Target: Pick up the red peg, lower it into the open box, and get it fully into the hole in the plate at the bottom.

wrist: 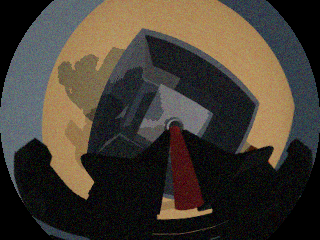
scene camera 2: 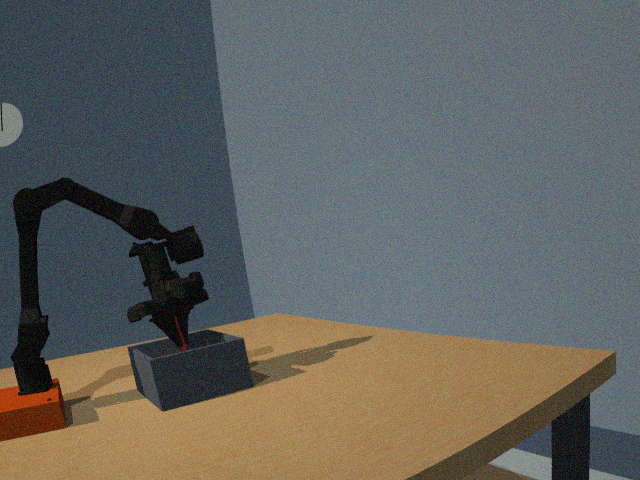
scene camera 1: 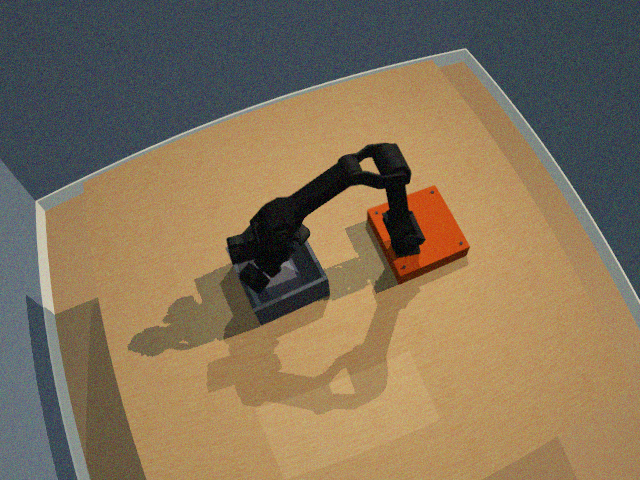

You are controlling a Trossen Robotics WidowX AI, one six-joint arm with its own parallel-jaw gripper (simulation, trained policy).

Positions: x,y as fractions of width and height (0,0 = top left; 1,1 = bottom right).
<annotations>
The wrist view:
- my gripper: 0.55,0.56
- red peg: 0.59,0.80
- grey plate: 0.52,0.44
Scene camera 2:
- my gripper: 0.29,0.72
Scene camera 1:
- my gripper: 0.43,0.55
</annotations>
